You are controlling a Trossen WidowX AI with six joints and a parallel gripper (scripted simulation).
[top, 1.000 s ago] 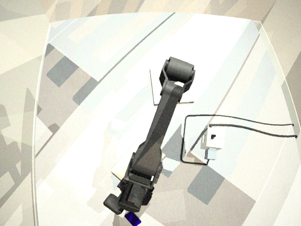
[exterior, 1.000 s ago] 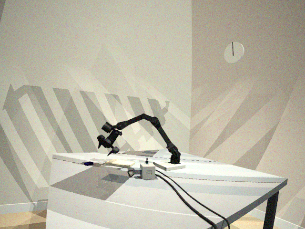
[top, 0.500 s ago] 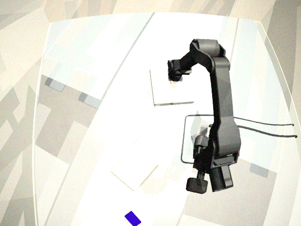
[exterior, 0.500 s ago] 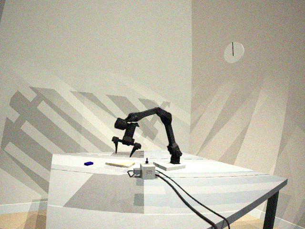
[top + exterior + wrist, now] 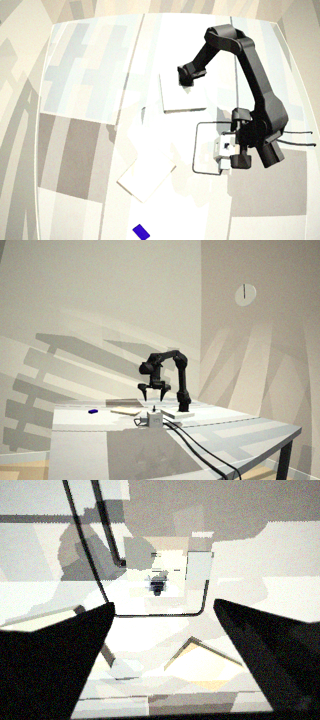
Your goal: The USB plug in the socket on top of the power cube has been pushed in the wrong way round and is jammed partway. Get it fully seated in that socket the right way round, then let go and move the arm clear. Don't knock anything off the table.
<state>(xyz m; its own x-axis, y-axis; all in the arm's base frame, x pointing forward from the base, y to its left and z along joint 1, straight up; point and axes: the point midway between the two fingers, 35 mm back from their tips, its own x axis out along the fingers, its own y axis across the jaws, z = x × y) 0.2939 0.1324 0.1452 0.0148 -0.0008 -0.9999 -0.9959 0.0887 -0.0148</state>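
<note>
Now: the dark USB plug 1 cm behind my gripper tip and 4 cm below it. Round my gripper tip: flat tan board (9 cm ahead, 28 cm to the right, 13 cm below); blue block (32 cm ahead, 29 cm to the right, 13 cm below).
</note>
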